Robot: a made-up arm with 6 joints. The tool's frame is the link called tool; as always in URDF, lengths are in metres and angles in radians. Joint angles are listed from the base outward. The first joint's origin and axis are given. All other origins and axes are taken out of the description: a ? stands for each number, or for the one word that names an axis. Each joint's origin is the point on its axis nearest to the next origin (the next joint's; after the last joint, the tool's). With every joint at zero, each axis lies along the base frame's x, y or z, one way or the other. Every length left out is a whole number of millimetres.
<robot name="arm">
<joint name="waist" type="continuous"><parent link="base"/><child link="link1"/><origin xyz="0 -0.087 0.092" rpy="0 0 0"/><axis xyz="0 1 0"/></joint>
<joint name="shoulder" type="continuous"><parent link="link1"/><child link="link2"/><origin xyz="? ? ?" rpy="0 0 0"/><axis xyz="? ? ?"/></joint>
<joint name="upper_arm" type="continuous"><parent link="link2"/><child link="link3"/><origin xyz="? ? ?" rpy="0 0 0"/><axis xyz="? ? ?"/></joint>
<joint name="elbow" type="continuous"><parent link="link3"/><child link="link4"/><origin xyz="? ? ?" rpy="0 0 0"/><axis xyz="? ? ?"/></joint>
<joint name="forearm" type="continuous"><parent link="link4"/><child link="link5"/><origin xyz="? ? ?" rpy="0 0 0"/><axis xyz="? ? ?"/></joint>
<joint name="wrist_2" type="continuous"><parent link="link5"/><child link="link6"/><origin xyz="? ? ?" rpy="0 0 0"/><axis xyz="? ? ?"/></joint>
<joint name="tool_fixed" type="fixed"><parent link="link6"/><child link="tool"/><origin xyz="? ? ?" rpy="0 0 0"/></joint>
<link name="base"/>
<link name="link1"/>
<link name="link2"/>
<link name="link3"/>
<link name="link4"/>
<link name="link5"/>
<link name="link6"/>
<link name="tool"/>
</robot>
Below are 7 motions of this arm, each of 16 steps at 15 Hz.
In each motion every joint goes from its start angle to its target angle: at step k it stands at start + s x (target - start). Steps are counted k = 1, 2, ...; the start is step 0. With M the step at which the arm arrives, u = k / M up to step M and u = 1 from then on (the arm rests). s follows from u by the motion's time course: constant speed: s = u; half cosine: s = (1 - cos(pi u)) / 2; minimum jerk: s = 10 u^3 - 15 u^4 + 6 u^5.
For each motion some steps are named. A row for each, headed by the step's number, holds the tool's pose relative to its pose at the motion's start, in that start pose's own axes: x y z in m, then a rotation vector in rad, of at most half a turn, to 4 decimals.
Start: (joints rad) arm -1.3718 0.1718 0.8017 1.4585 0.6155 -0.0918
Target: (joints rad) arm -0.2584 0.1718 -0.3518 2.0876 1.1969 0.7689
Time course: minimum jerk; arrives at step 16
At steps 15, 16:
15: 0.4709 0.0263 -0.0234 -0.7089 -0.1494 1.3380
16: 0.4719 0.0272 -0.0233 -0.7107 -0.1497 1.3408

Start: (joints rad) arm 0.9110 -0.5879 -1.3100 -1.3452 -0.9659 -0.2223
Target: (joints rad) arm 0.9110 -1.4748 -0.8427 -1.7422 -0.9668 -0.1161
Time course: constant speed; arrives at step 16
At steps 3, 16:
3: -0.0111 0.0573 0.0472 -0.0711 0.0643 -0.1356
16: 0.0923 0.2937 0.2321 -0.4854 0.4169 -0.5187

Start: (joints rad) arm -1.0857 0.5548 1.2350 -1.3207 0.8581 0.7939
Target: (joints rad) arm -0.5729 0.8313 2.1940 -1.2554 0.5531 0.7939
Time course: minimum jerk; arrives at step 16
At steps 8, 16:
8: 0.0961 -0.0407 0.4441 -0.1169 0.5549 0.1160
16: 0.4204 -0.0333 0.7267 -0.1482 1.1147 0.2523

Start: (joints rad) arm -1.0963 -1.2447 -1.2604 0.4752 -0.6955 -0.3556
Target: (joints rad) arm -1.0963 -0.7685 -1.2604 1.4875 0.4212 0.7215
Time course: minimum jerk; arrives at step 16
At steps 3, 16:
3: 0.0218 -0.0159 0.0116 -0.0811 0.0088 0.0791
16: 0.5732 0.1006 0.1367 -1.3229 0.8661 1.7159

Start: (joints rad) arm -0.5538 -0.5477 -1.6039 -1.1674 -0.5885 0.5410
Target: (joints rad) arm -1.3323 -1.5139 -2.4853 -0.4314 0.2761 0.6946
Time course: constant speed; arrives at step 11
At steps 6, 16:
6: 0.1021 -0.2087 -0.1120 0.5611 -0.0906 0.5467
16: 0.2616 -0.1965 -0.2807 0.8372 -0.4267 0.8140

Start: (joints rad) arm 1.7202 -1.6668 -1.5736 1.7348 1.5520 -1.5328
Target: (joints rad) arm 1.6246 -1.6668 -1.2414 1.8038 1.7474 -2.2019
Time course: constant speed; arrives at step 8
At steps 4, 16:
4: -0.0961 0.0654 -0.0520 0.0715 0.0812 -0.3637
16: -0.1919 0.1406 -0.0832 0.1113 0.1867 -0.7310

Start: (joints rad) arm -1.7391 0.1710 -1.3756 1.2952 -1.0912 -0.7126
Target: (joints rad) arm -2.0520 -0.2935 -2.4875 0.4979 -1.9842 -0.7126
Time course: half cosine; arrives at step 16
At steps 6, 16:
6: -0.1312 0.0754 -0.0916 0.1600 -0.3031 0.2026
16: -0.2050 0.0845 -0.4099 0.4488 -0.6820 1.2185

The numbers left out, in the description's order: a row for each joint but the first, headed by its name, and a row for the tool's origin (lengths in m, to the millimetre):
shoulder: xyz 0.089 0 0.049, axis 0 0 -1
upper_arm: xyz 0.05 0.315 0, axis 0 1 0
elbow: xyz 0.033 0 0.341, axis 0 0 1
forearm: xyz -0.055 -0.302 0, axis -1 0 0
wrist_2: xyz 0 -0.105 -0.266, axis 0 0 1
tool: xyz -0.044 -0.056 0

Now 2 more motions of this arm.
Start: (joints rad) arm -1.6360 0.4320 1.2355 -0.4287 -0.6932 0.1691
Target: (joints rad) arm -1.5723 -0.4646 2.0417 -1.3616 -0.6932 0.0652
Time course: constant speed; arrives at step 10
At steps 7, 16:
7: -0.1373 0.1054 -0.1248 -0.9265 -0.2580 -0.5111
16: -0.1771 0.0870 -0.2433 -1.3422 -0.5733 -0.6149

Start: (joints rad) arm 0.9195 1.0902 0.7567 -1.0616 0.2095 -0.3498
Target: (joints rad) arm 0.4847 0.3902 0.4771 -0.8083 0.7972 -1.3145
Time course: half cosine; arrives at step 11
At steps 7, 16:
7: 0.3229 -0.0785 -0.1409 0.2707 -0.5260 -0.1467
16: 0.4533 -0.0347 -0.1701 0.5642 -0.6943 -0.2728

